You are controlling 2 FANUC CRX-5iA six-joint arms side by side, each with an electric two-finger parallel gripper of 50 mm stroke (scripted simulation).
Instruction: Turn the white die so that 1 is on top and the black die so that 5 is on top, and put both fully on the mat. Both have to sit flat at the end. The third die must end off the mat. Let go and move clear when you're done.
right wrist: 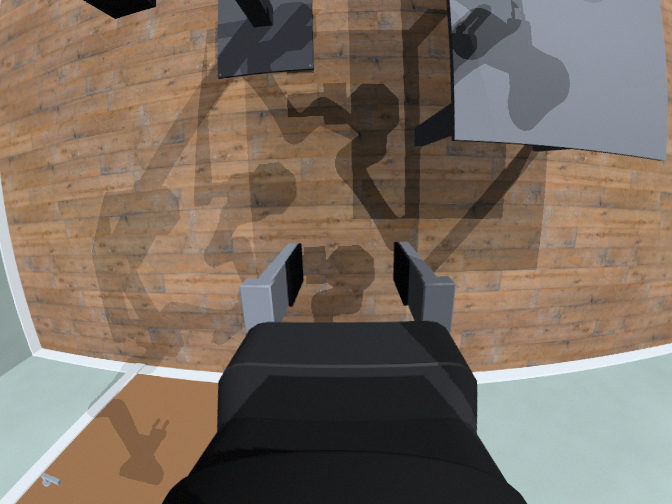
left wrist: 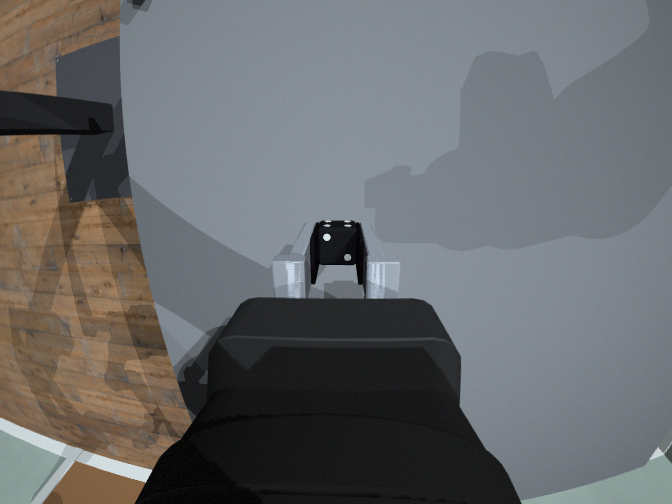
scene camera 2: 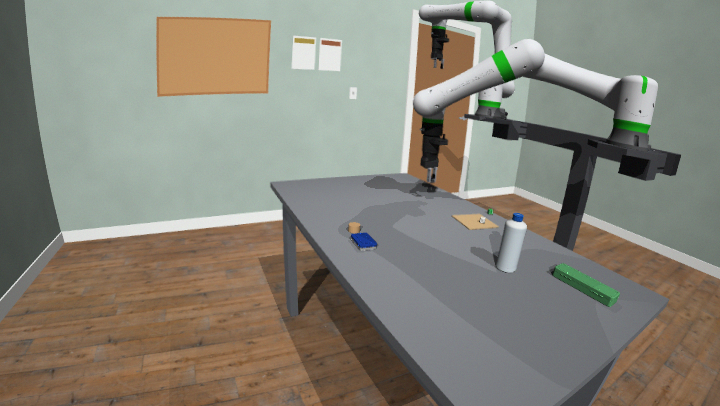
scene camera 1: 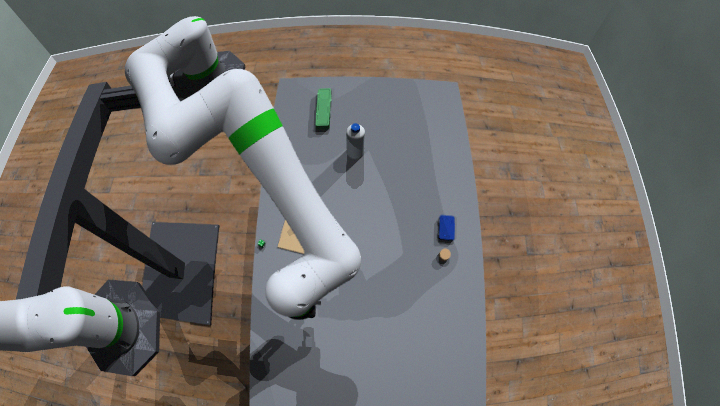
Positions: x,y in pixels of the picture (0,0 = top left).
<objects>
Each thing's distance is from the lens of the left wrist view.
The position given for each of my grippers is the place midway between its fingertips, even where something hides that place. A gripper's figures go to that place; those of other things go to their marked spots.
my left gripper [left wrist: 337,241]: 0.17 m
black die [left wrist: 337,240]: 0.15 m
</objects>
